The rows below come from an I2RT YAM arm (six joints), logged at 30 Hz.
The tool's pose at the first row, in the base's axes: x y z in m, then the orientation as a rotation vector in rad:
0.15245 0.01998 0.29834 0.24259 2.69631 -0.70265
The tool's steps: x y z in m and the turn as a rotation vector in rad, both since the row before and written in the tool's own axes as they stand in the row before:
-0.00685 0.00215 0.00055 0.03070 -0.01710 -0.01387
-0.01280 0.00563 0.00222 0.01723 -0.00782 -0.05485
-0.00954 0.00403 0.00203 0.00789 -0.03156 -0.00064
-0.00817 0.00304 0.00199 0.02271 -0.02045 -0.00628
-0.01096 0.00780 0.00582 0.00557 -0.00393 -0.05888
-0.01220 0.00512 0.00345 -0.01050 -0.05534 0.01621
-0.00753 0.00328 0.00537 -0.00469 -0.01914 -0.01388
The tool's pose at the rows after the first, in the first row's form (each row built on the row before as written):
0.15948 0.02103 0.29946 0.22469 2.67513 -0.74729
0.17334 0.02391 0.29984 0.15298 2.67808 -0.78645
0.18365 0.02614 0.29960 0.14050 2.64584 -0.79315
0.19246 0.02769 0.29961 0.12947 2.62002 -0.82256
0.20607 0.03112 0.29539 0.05239 2.62927 -0.84905
0.21933 0.03429 0.29438 0.04669 2.57811 -0.81951
0.22878 0.03473 0.29178 0.01948 2.56509 -0.81504

